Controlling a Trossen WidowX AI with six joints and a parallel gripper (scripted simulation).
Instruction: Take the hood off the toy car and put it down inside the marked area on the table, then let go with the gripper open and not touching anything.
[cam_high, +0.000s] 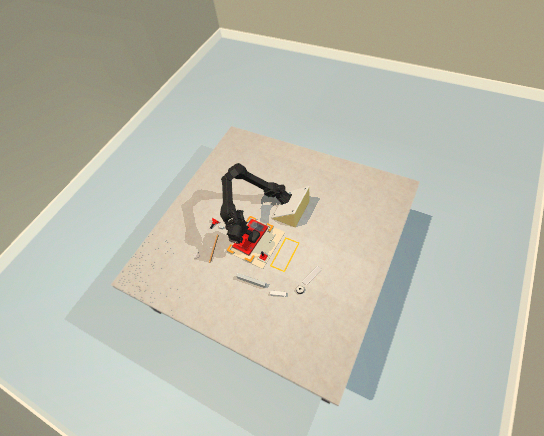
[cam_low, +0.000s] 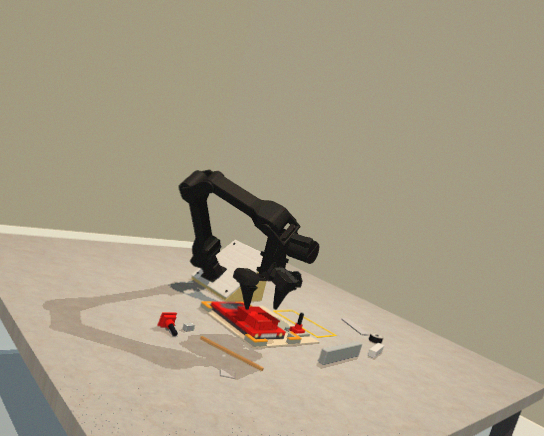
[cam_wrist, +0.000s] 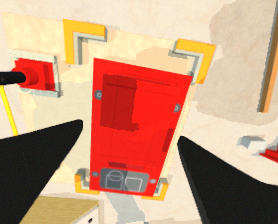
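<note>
Right now the red hood is 2 cm below my gripper tip. From my gripper tip the other things lie so: grey bar: 19 cm ahead, 12 cm to the left, 4 cm below; wooden stick: 9 cm ahead, 16 cm to the right, 6 cm below.
</note>
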